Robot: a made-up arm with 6 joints.
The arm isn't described. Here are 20 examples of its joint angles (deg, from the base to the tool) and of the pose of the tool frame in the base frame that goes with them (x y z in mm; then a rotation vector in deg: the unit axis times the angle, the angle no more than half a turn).
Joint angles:
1: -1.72 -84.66 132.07 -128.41 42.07 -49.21
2: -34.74 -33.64 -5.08 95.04 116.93 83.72
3: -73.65 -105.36 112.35 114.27 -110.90 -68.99
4: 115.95 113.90 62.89 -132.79 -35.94 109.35
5: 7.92 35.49 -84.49 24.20 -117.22 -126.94
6: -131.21 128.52 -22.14 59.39 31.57 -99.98
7: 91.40 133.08 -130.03 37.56 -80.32 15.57
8: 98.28 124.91 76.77 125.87 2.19 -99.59
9: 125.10 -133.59 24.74 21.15 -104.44 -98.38
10: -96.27 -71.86 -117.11 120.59 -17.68 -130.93
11: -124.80 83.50 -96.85 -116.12 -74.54 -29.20
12: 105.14 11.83 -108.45 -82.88 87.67 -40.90
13: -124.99 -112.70 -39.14 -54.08 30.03 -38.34
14: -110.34 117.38 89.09 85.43 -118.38 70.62
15: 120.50 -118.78 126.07 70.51 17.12 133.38
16: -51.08 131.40 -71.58 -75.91 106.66 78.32
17: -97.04 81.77 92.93 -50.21 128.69 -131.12
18: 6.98 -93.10 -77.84 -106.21 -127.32 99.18
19: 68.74 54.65 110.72 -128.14 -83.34 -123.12
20: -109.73 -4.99 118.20 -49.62 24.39 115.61
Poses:
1: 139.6 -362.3 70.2 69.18 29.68 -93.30
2: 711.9 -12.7 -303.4 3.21 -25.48 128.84
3: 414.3 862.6 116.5 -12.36 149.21 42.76
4: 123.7 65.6 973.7 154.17 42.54 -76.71
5: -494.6 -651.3 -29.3 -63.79 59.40 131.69
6: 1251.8 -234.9 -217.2 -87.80 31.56 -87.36
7: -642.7 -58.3 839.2 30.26 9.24 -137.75
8: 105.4 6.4 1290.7 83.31 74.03 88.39
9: 85.6 116.4 264.5 91.96 85.84 -66.66
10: 831.5 640.7 183.9 13.89 84.74 -30.53
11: 450.3 166.6 468.2 -42.55 -27.90 -4.36
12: -471.5 -462.9 753.6 33.05 4.23 -22.97
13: -75.2 206.4 839.5 -60.04 -22.08 141.23
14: 580.8 -225.4 -156.9 15.51 -173.92 -2.41
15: 122.0 455.0 249.7 -116.37 -79.63 97.31
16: -55.4 209.4 -514.5 -96.76 27.69 -137.14
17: 669.7 -165.5 427.2 69.70 37.31 -1.25
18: -135.4 143.9 -236.7 9.56 121.29 4.00
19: -320.7 -600.8 829.6 102.96 15.11 14.53
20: 107.7 59.4 401.4 74.34 -19.30 64.79
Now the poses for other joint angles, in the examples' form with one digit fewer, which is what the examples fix.
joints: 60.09 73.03 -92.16 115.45 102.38 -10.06
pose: -302 -460 -246 136.8 -28.3 47.2
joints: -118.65 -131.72 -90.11 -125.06 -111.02 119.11
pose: 518 150 83 -35.1 -6.7 -4.7
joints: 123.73 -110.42 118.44 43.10 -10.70 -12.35
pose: -117 526 600 -4.3 31.8 66.6
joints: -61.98 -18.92 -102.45 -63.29 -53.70 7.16
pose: 498 -354 -197 124.7 -11.7 -14.3
